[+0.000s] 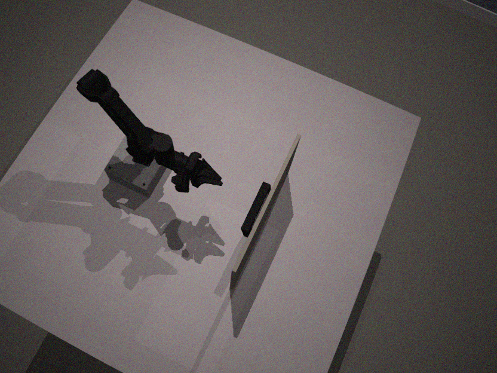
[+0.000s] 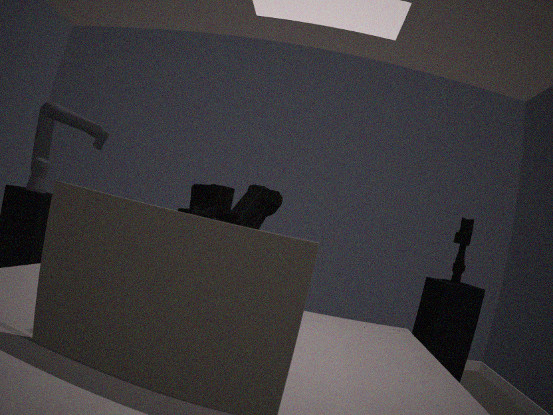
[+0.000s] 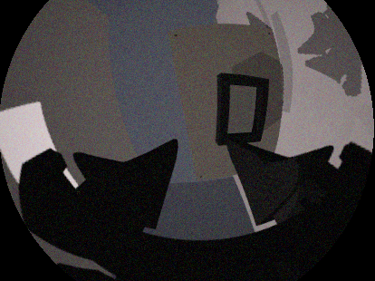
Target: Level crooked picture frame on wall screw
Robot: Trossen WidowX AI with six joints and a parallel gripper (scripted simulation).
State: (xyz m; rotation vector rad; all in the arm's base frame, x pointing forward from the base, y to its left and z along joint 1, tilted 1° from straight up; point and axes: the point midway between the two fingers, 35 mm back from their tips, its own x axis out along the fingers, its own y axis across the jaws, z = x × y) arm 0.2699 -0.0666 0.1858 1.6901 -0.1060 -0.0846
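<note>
The picture frame lies 13 cm ahead of my gripper tip, 11 cm below it and 2 cm to the right of it. Round my gripper tip: beige wall panel (14 cm ahead, 12 cm below, 2 cm to the right).
</note>
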